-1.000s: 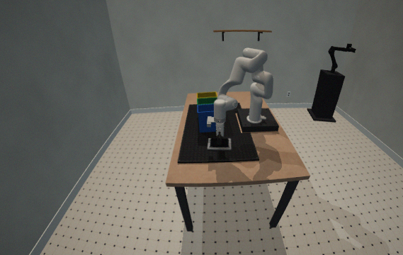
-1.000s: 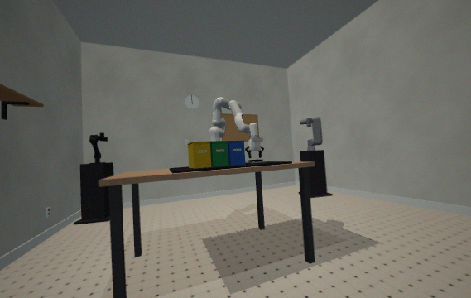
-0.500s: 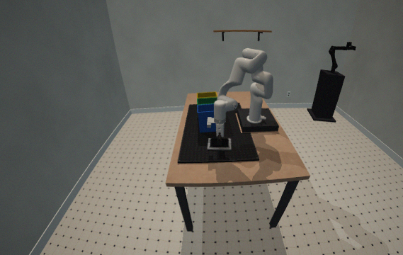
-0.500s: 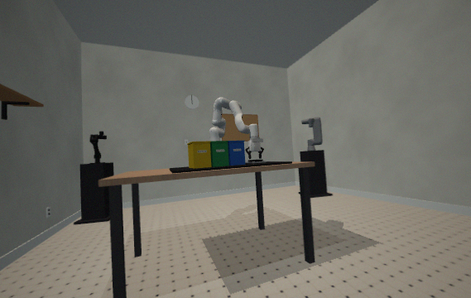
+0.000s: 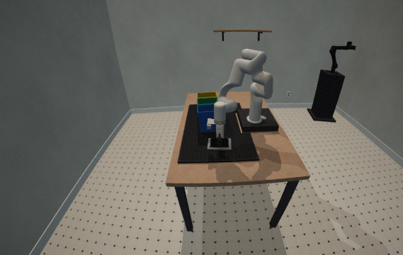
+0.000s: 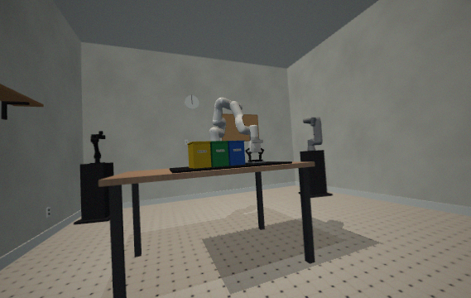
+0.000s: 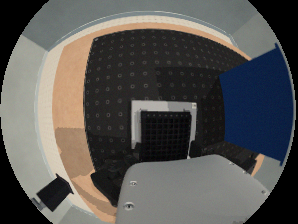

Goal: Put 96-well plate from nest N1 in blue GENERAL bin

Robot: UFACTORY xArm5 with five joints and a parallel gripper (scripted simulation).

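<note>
Now: hand 2 cm above the 96-well plate. Also, from my hand: blue general bin 21 cm to the right, 11 cm ahead, 5 cm above; then grey plate nest 3 cm below; then green bin 34 cm to the right, 14 cm ahead, 5 cm above.
</note>
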